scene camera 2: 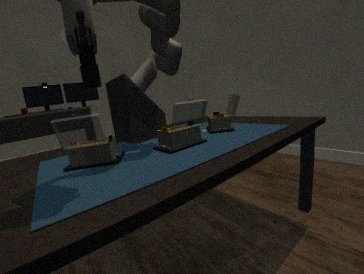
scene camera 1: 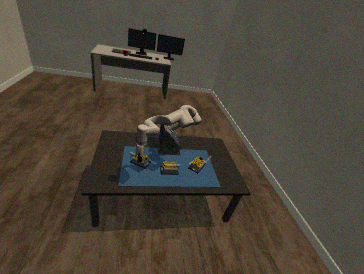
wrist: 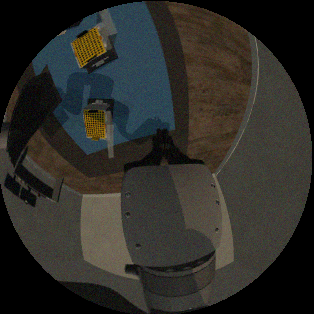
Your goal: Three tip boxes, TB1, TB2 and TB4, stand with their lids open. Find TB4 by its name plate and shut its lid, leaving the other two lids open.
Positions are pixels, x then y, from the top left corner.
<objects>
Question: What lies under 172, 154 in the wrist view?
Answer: My gripper.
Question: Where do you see a tip box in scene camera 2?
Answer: At 103, 155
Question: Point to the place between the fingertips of my gripper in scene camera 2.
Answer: At 92, 87
</objects>
